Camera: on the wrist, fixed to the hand. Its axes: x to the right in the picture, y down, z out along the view.
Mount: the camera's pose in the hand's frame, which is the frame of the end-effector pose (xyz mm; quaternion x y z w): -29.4 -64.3 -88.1 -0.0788 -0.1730 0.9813 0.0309
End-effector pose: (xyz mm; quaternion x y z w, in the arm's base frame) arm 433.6 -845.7 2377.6 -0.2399 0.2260 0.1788 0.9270
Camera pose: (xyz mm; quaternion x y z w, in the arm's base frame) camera 408.0 -951.4 2346.9 -0.1722 -0.0679 -0.9745 0.1266
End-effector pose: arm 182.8 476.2 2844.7 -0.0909 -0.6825 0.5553 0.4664
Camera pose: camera 289.2 493.1 2878.6 0.6132 0.0563 -0.4368 0.6557
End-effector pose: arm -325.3 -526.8 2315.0 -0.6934 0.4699 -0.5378 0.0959
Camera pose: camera -363.1 -437.1 2372.3 0.3391 0.7207 0.2345 0.5573
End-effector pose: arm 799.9 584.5 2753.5 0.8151 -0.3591 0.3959 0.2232
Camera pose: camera 793.6 694.9 2776.4 0.2763 0.8808 -0.0620 0.3795
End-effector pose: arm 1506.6 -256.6 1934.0 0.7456 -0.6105 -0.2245 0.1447
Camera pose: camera 1601.5 -219.4 1982.7 -0.6263 -0.7579 -0.0420 0.1779
